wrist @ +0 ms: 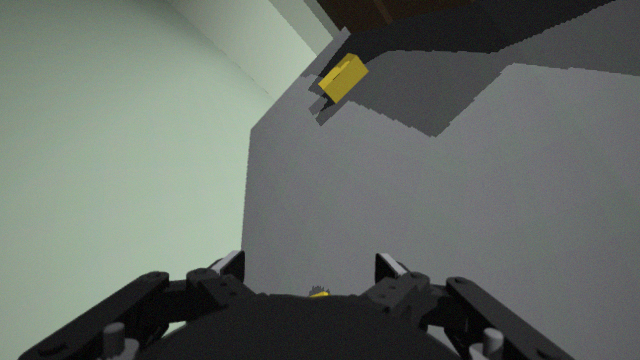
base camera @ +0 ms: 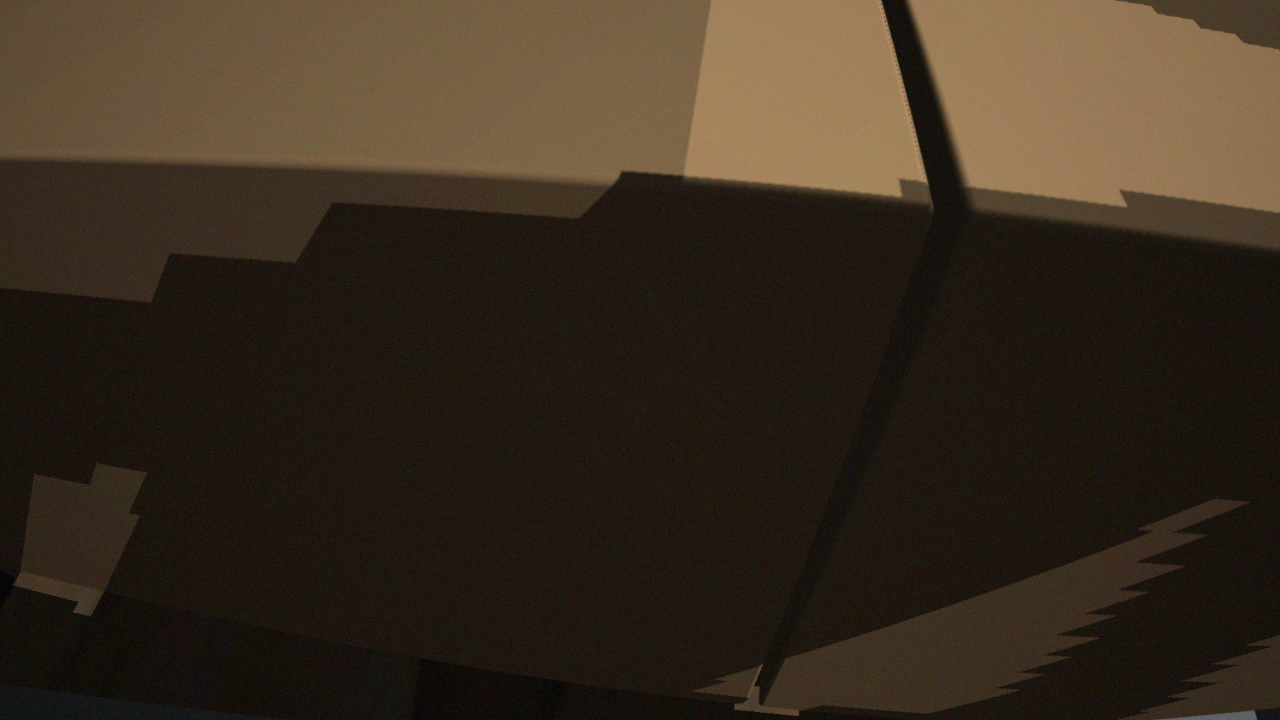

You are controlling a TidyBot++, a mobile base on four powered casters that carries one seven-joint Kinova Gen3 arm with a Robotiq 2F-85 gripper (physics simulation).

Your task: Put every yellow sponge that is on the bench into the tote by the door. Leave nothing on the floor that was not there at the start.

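Frame: origin at the arm's base, x left, y up, z ahead, level; metres.
Seen in the pictures: gripper, fingertip midpoint: (wrist: 310, 267).
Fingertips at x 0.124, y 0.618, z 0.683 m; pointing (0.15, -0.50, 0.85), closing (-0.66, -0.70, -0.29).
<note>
Pixels of each thing's top centre, then the offset from my fingertips to it. "pt": a spot on its surface instead. Level surfaces: height alone.
- yellow sponge, top centre: (wrist: 336, 70) dx -0.204, dy -0.055, dz +0.442 m
- grey bench top, surface height: dy -0.101 m
- second yellow thing, surface spot: (wrist: 320, 295) pt dx +0.035, dy -0.056, dz +0.023 m
- Brown wood, surface spot: (wrist: 355, 15) pt dx -0.404, dy -0.047, dz +0.648 m
A yellow sponge (wrist: 344, 78) lies on the grey bench top (wrist: 450, 210) in the upper middle of the wrist view, beyond the fingers and near the bench's edge. A thin strip of a second yellow thing (wrist: 320, 295) shows at the bottom middle of the wrist view, below the fingertips and mostly hidden by the gripper's dark body. My gripper (wrist: 310, 267) is open, its fingertips wide apart with nothing between them. The tote does not show in either view.
A pale green wall (wrist: 120, 150) stands along the left of the wrist view. Brown wood (wrist: 355, 15) shows at its top. In the base camera view, a large brown cabinet-like front (base camera: 447, 402) with a dark vertical gap fills most of the picture, close in front of the base.
</note>
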